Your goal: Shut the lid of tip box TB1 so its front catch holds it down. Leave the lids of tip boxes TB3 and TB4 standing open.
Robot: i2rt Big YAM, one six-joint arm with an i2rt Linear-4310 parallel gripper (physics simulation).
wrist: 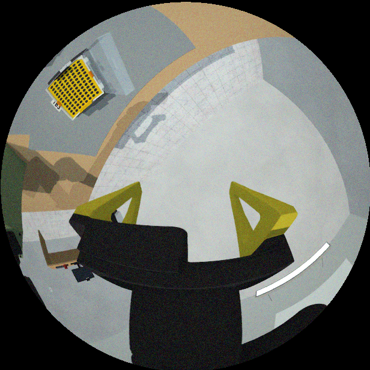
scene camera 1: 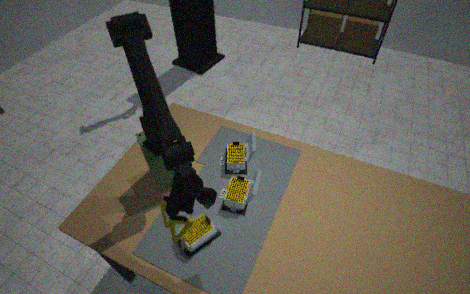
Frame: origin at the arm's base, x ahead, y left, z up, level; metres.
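Where they show: gripper, fingertip midpoint: (scene camera 1: 170, 234).
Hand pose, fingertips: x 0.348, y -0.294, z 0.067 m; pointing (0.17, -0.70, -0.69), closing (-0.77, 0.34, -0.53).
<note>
After its pixels a point has its place.
Tip box TB1 (scene camera 1: 237, 191) @[x 0.343, y 0.061, z -0.165 m] stands in the middle of the row, its yellow rack showing and its clear lid (scene camera 1: 257, 183) @[x 0.420, y 0.089, z -0.079 m] standing open on the right side. Tip box TB4 (scene camera 1: 236, 154) @[x 0.225, y 0.229, z -0.166 m] stands behind it, its clear lid (scene camera 1: 253, 143) @[x 0.296, y 0.261, z -0.077 m] also upright. Tip box TB3 (scene camera 1: 199, 232) @[x 0.325, y -0.173, z -0.164 m] (wrist: 76, 89) is nearest the front, turned at an angle; its lid (wrist: 114, 64) stands open in the wrist view. My gripper (scene camera 1: 174, 225) (wrist: 185, 186) is open and empty. In the scene view its yellow fingers overlap TB3's left edge; their height above the mat is hard to tell.
The boxes stand on a grey mat (scene camera 1: 272, 170) @[x 0.395, y 0.277, z -0.222 m] on a wooden table (scene camera 1: 370, 215) @[x 0.856, y 0.298, z -0.225 m]. A green block (scene camera 1: 156, 162) @[x 0.045, y -0.076, z -0.031 m] stands by the arm's base. A black pillar (scene camera 1: 195, 32) and a shelf rack (scene camera 1: 300, 30) stand on the floor beyond the table.
</note>
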